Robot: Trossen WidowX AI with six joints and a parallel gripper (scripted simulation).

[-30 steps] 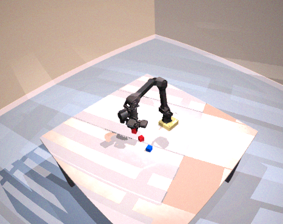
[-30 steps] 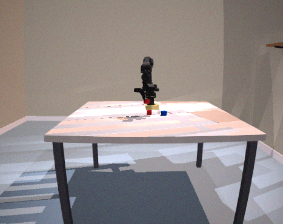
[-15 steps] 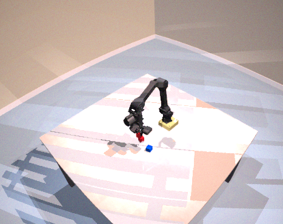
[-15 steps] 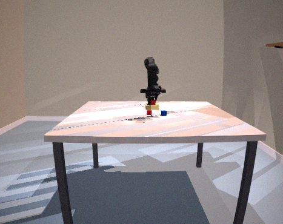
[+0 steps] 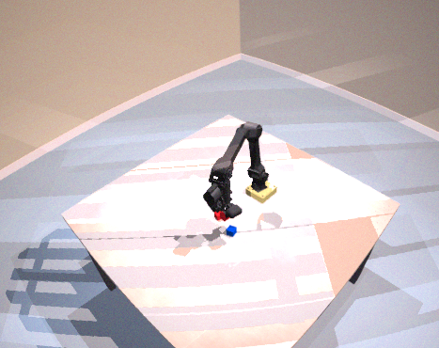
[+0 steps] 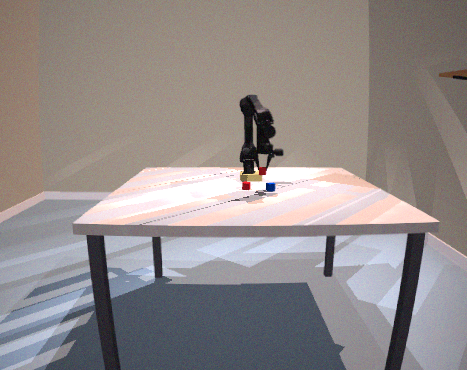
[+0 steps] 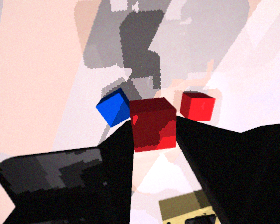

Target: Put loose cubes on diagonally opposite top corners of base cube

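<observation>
Right now the blue cube is 1 cm behind my gripper tip, 4 cm to the left of it and 8 cm below it.
</observation>
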